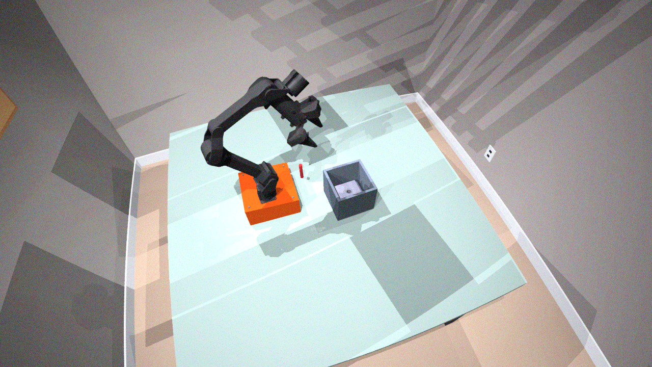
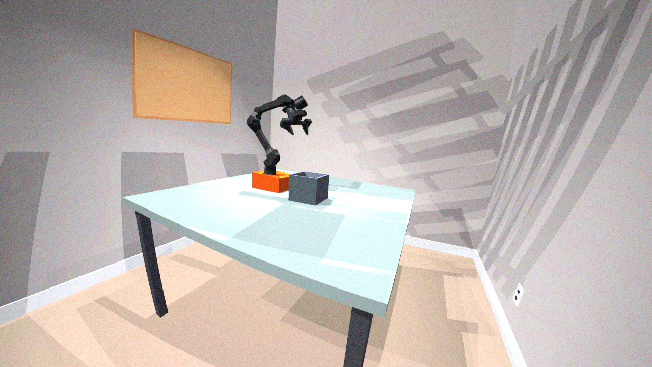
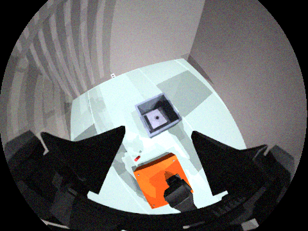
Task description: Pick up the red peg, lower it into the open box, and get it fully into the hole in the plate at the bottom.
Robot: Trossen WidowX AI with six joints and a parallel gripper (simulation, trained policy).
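Now: gripper tip 4 cm past the red peg, 13 cm to the right of it and 30 cm above it. Also, from my gripper tip: pale plate 9 cm ahead, 6 cm to the right, 30 cm below.
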